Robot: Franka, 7 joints.
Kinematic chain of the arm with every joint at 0, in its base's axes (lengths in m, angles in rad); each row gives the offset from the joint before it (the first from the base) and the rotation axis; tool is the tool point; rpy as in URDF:
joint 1: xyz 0 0 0.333 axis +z
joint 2: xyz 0 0 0 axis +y
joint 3: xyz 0 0 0.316 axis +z
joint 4: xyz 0.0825 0 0 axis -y
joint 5: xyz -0.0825 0 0.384 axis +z
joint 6: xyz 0 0 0 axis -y
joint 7: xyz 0.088 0 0 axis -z
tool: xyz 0 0 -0.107 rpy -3.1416 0 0
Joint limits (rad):
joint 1: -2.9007..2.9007
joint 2: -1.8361..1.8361
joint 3: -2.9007..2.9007
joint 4: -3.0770..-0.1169
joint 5: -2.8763..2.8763
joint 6: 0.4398..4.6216
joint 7: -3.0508..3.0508
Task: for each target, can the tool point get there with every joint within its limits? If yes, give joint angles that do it. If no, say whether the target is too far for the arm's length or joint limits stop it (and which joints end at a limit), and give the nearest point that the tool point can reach.
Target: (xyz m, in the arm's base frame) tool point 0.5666 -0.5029 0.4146
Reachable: yes | joints -0.6821 0.6211 0.0206 -1.3468 1.6634 2.7849 2.2235
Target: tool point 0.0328 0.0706 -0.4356
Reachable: no: joint limits stop it (at a limit: joint 2) | nearest point 0.0475 0.1022 -0.3326 | short by 0.109 m
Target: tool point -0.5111 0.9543 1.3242
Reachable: no: too far | nearest point -0.2987 0.5578 0.9123 | short by 0.610 m
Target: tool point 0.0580 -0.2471 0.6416
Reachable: yes | joints 0.8632 1.1100 -2.3487 -2.7866 0.8215 3.9126 0.5181
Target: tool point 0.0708 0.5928 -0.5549
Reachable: no: too far | nearest point 0.0586 0.4907 -0.3171 | short by 0.259 m
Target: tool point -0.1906 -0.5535 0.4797
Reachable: yes | joints 2.2103 -0.6362 1.6586 -1.8339 -1.3979 3.9030 -2.3554
